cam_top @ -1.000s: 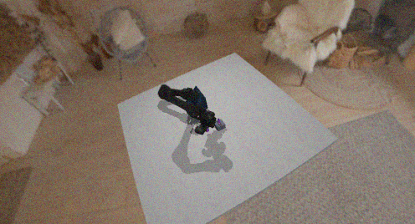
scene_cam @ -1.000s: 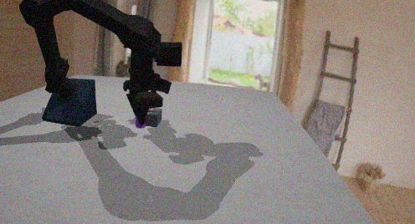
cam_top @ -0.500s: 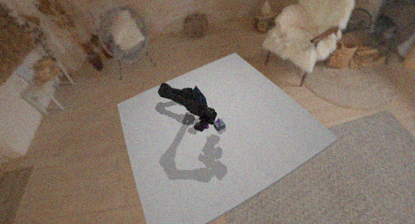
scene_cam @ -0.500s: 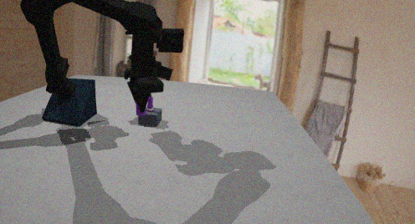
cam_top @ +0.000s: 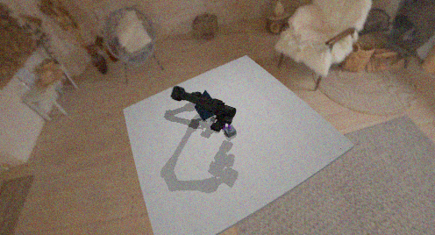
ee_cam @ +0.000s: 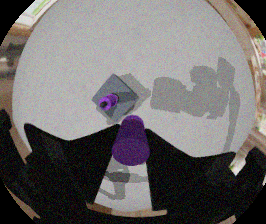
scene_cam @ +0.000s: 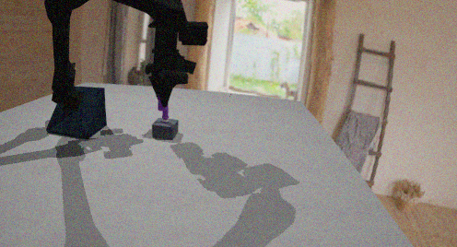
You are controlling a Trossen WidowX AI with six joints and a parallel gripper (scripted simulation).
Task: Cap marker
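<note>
My gripper tip is now 4 cm to the right of the purple marker and 3 cm above it. The rest, counted from my gripper tip: holder block (8 cm below, 4 cm to the left); then purple cap (1 cm above).
</note>
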